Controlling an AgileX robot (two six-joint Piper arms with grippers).
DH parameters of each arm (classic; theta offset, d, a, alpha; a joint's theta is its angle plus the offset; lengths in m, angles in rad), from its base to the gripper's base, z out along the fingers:
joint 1: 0 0.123 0 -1.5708
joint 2: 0.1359 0 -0.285 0
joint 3: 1.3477 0 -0.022 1.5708
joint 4: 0 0.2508 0 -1.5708
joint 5: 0 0 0.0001 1.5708
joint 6: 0 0.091 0 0
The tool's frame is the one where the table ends.
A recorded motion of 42 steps. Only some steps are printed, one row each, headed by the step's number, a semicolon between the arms.
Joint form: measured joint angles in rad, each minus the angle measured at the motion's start. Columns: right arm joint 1, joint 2, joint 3, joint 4, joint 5, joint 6; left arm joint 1, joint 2, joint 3, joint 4, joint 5, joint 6.
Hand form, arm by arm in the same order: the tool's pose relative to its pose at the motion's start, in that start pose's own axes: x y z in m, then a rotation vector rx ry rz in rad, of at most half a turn. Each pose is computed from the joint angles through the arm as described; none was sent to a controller.
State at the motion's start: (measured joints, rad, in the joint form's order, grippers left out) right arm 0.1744 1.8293 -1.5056 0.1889 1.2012 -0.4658; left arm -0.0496 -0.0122 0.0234 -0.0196 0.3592 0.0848
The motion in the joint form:
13: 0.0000 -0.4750 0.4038 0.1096 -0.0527 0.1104; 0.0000 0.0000 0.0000 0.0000 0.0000 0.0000
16: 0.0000 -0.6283 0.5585 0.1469 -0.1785 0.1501; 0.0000 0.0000 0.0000 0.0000 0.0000 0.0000
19: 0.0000 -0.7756 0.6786 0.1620 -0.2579 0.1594; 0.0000 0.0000 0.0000 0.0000 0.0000 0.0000
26: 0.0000 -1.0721 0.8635 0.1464 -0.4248 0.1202; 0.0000 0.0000 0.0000 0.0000 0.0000 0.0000
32: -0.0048 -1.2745 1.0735 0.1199 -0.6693 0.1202; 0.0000 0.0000 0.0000 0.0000 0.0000 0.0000
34: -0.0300 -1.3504 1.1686 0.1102 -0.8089 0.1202; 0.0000 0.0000 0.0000 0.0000 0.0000 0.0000
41: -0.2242 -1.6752 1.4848 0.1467 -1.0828 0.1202; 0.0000 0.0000 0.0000 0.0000 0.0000 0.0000
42: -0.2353 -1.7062 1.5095 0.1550 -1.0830 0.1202; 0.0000 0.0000 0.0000 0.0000 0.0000 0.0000
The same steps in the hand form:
13: 0.0961 0.0605 -0.0568 -0.0502 -0.1548 0.1366; 0.0000 0.0000 0.0000 0.0000 0.0000 0.0000
16: 0.1254 0.0744 -0.0581 -0.0359 -0.2809 0.1980; 0.0000 0.0000 0.0000 0.0000 0.0000 0.0000
19: 0.1536 0.0865 -0.0608 -0.0117 -0.3842 0.2124; 0.0000 0.0000 0.0000 0.0000 0.0000 0.0000
26: 0.2032 0.1039 -0.0682 0.1056 -0.6361 0.1515; 0.0000 0.0000 0.0000 0.0000 0.0000 0.0000
32: 0.2359 0.1052 -0.0468 0.2272 -0.8442 0.1573; 0.0000 0.0000 0.0000 0.0000 0.0000 0.0000
34: 0.2475 0.1011 -0.0362 0.3036 -0.9503 0.1820; 0.0000 0.0000 0.0000 0.0000 0.0000 0.0000
41: 0.2965 0.0916 0.0117 0.5440 -1.2056 0.3618; 0.0000 0.0000 0.0000 0.0000 0.0000 0.0000
42: 0.2999 0.0918 0.0175 0.5487 -1.2138 0.3747; 0.0000 0.0000 0.0000 0.0000 0.0000 0.0000

